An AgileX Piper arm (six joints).
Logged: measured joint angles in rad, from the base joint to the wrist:
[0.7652 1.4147 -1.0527 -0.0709 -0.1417 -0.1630]
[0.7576 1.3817 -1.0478 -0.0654 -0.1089 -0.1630]
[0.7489 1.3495 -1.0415 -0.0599 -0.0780 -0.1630]
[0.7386 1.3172 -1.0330 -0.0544 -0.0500 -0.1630]
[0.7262 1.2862 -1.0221 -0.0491 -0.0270 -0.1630]
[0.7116 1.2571 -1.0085 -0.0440 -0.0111 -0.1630]
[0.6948 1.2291 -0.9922 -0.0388 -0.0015 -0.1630]
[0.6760 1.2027 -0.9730 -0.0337 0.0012 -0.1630]
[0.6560 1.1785 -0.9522 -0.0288 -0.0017 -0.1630]
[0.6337 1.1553 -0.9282 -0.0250 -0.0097 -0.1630]
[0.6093 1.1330 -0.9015 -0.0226 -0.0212 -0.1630]
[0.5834 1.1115 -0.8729 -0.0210 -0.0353 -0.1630]
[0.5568 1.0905 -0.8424 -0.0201 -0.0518 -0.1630]
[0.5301 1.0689 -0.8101 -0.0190 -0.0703 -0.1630]
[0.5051 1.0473 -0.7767 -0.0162 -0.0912 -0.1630]
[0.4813 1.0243 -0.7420 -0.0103 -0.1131 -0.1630]
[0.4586 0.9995 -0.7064 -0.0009 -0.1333 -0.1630]
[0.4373 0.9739 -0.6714 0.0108 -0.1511 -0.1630]
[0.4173 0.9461 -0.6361 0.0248 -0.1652 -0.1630]
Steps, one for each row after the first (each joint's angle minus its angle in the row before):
[-0.0076 -0.0330 0.0049 0.0055 0.0328 0.0000]
[-0.0087 -0.0322 0.0063 0.0055 0.0309 0.0000]
[-0.0103 -0.0323 0.0085 0.0055 0.0280 0.0000]
[-0.0124 -0.0310 0.0109 0.0053 0.0230 0.0000]
[-0.0146 -0.0291 0.0136 0.0051 0.0159 0.0000]
[-0.0168 -0.0280 0.0163 0.0052 0.0096 0.0000]
[-0.0188 -0.0264 0.0192 0.0051 0.0027 0.0000]
[-0.0200 -0.0242 0.0208 0.0049 -0.0029 0.0000]
[-0.0223 -0.0232 0.0240 0.0038 -0.0080 0.0000]
[-0.0244 -0.0223 0.0267 0.0024 -0.0115 0.0000]
[-0.0259 -0.0215 0.0286 0.0016 -0.0141 0.0000]
[-0.0266 -0.0210 0.0305 0.0009 -0.0165 0.0000]
[-0.0267 -0.0216 0.0323 0.0011 -0.0185 0.0000]
[-0.0250 -0.0216 0.0334 0.0028 -0.0209 0.0000]
[-0.0238 -0.0230 0.0347 0.0059 -0.0219 0.0000]
[-0.0227 -0.0248 0.0356 0.0094 -0.0202 0.0000]
[-0.0213 -0.0256 0.0350 0.0117 -0.0178 0.0000]
[-0.0200 -0.0278 0.0353 0.0140 -0.0141 0.0000]

